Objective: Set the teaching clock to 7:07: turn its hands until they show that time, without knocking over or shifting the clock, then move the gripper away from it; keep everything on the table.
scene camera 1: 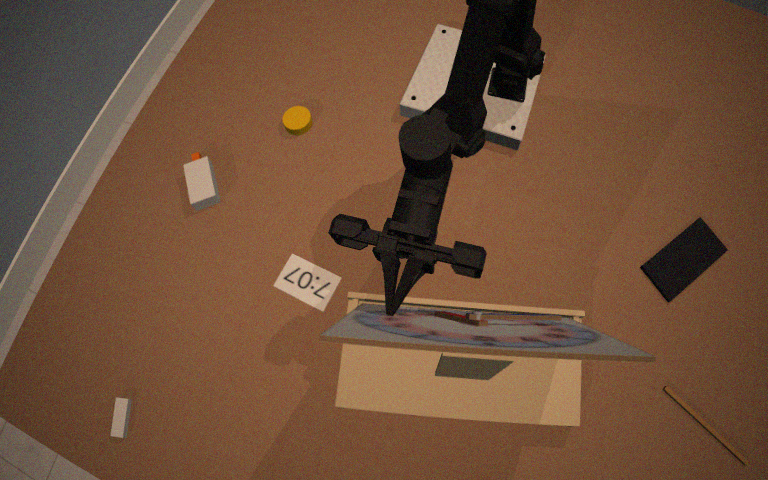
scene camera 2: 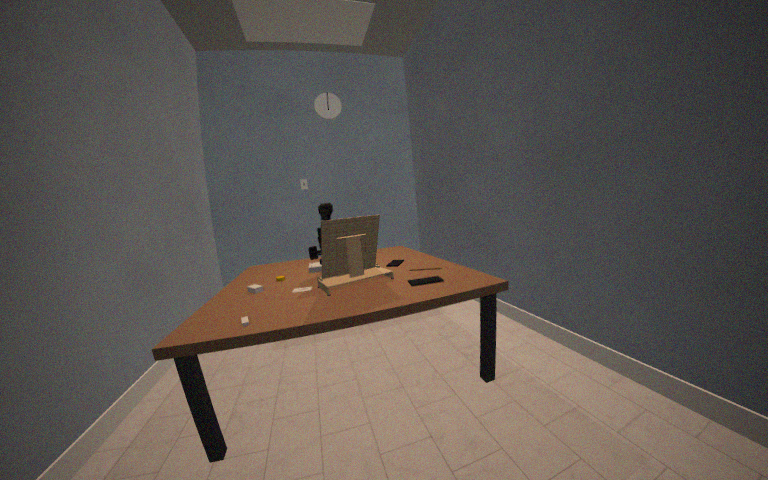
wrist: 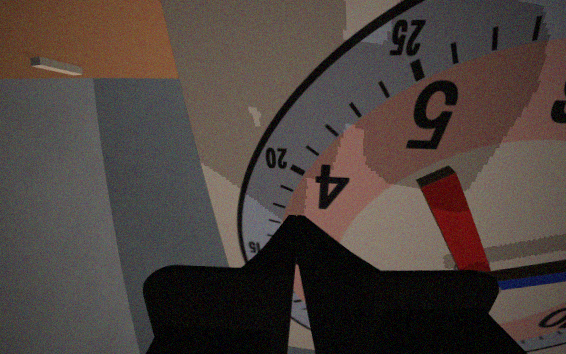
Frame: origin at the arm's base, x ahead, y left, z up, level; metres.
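Seen in the pictures: gripper, fingertip midpoint: (scene camera 1: 389, 315) (scene camera 2: 330, 254) (wrist: 295, 222); arm's base, origin of the base link: (scene camera 1: 507, 85).
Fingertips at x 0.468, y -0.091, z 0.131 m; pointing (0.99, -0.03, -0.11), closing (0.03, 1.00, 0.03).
Note:
Offsets run from my fingertips to a thing's middle. "spot": to the spot under its first point.
The teaching clock {dx -0.010, dy +0.100, dz +0.025 m} (scene camera 1: 621, 350) (scene camera 2: 331, 257) (wrist: 390, 230) stands upright on its wooden stand (scene camera 1: 385, 384) (scene camera 2: 339, 281). Its short red hand {dx -0.015, dy +0.082, dz +0.001 m} (scene camera 1: 451, 314) (wrist: 454, 222) points between 4 and 5, nearer the 5. Its blue hand {spot: dx -0.024, dy +0.116, dz +0.019 m} (wrist: 532, 279) runs right from behind my gripper in the wrist view; its tip is out of view, and the hub is hidden. My gripper (scene camera 1: 390, 312) (wrist: 295, 222) is shut and empty, its tips at the face near the 4, over the minute ticks between 15 and 20, apart from the red hand. I cannot tell whether they touch the face. The 7:07 card {dx -0.053, dy -0.151, dz -0.158 m} (scene camera 1: 307, 283) (scene camera 2: 302, 289) lies beside the clock.
A yellow disc {dx -0.326, dy -0.255, dz -0.148 m} (scene camera 1: 297, 118) (scene camera 2: 280, 278), a white box {dx -0.180, dy -0.384, dz -0.144 m} (scene camera 1: 199, 181) (scene camera 2: 255, 288) and a small white block {dx +0.232, dy -0.375, dz -0.152 m} (scene camera 1: 119, 417) (scene camera 2: 244, 320) (wrist: 55, 66) lie on one side. A black slab {dx -0.226, dy +0.432, dz -0.154 m} (scene camera 1: 683, 259) (scene camera 2: 395, 263), a thin stick {dx +0.032, dy +0.489, dz -0.155 m} (scene camera 1: 705, 425) and a long black object {dx +0.212, dy +0.374, dz -0.154 m} (scene camera 2: 425, 280) lie on the other.

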